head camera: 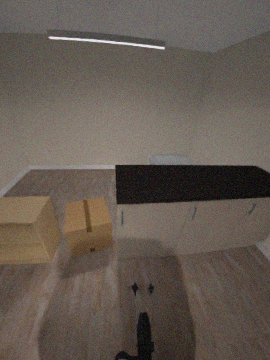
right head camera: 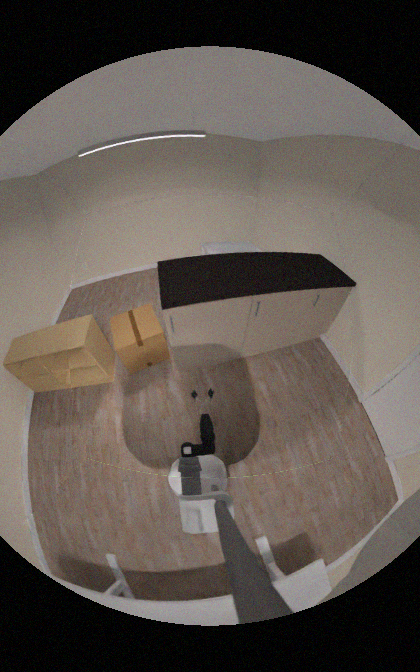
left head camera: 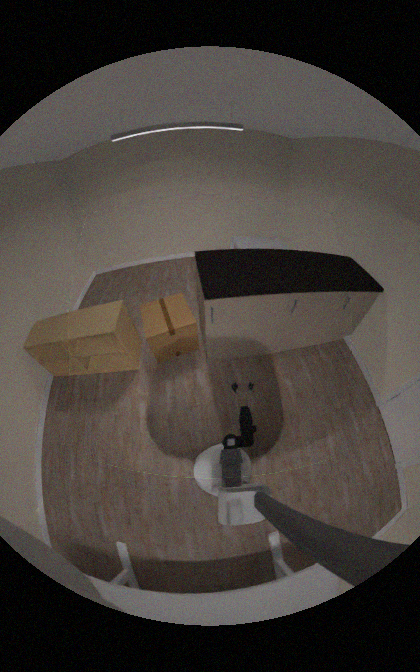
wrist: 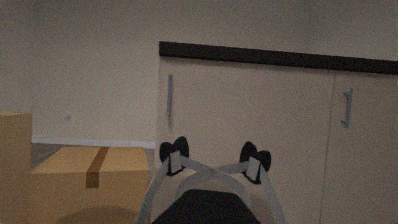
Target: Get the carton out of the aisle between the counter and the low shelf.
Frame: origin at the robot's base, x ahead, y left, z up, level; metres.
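Where they show: gripper, fingertip midpoint: (head camera: 142,283) (wrist: 214,151).
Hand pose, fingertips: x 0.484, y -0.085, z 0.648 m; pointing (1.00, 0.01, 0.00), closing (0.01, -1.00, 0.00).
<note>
After its pixels a point has its place.
A brown carton (head camera: 102,220) {z 0.378, x 1.185, y 0.303 m} (left head camera: 182,311) (right head camera: 148,327) (wrist: 125,185) {z 0.313, x 1.129, y 0.293 m} with a dark tape strip stands upright on the floor, between the low shelf and the left end of the counter. The low wooden shelf (head camera: 52,230) {z 0.235, x 1.118, y 0.846 m} (left head camera: 95,320) (right head camera: 60,345) (wrist: 15,165) {z 0.337, x 1.167, y 0.854 m} is to its left. The counter (head camera: 150,220) {z 0.639, x 0.973, y -0.158 m} (left head camera: 240,320) (right head camera: 210,325) (wrist: 250,110) {z 0.682, x 0.979, y -0.194 m} has a black top and pale doors. My gripper (head camera: 143,288) {z 0.648, x 0.484, y -0.085 m} (left head camera: 243,386) (right head camera: 202,394) (wrist: 214,151) {z 0.648, x 0.484, y -0.085 m} is open and empty, in front of the counter and to the right of the carton, apart from both.
A white table (left head camera: 300,582) (right head camera: 305,580) with pale legs shows at the bottom edge of both side head views. Behind the carton, a strip of floor (head camera: 75,182) {z -0.028, x 2.522, y 1.163 m} runs to the back wall (head camera: 100,110) {z 1.257, x 3.214, y 0.755 m}. Blue-grey handles stick out from the counter's doors.
</note>
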